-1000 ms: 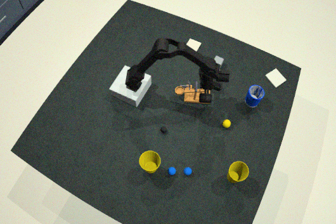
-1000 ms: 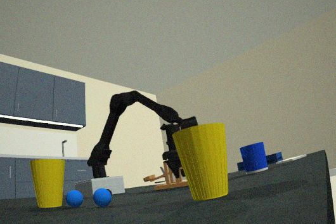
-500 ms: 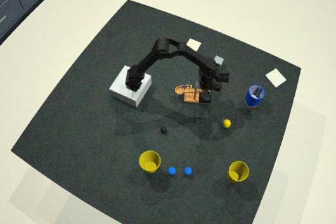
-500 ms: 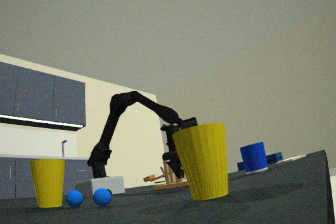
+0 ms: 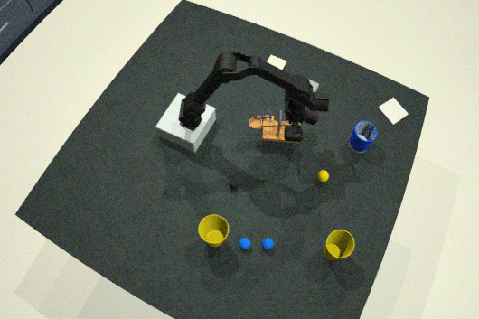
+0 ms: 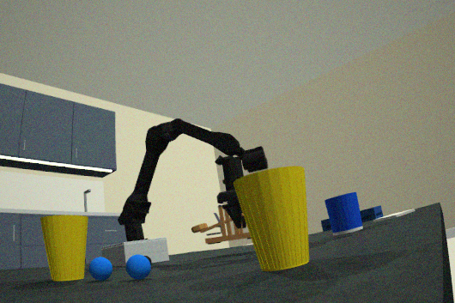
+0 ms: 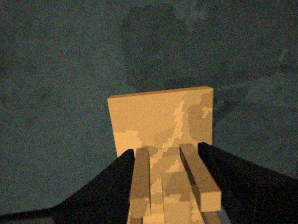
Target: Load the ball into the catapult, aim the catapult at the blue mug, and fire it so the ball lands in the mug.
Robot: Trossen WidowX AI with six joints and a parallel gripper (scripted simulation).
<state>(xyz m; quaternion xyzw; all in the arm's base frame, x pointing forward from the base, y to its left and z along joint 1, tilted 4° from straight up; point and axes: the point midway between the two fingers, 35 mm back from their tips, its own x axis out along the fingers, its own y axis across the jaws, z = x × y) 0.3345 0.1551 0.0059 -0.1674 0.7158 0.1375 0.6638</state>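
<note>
Right now my gripper tip is 90 mm past the dark ball, 270 mm to the left of it and 60 mm above it. From my gripper tip the other things lie so: yellow ball 190 mm ahead, 90 mm to the right, 50 mm below; wooden catapult 60 mm behind, 20 mm to the right, 20 mm above; grey block 10 mm behind, 240 mm to the left, 50 mm below.
</note>
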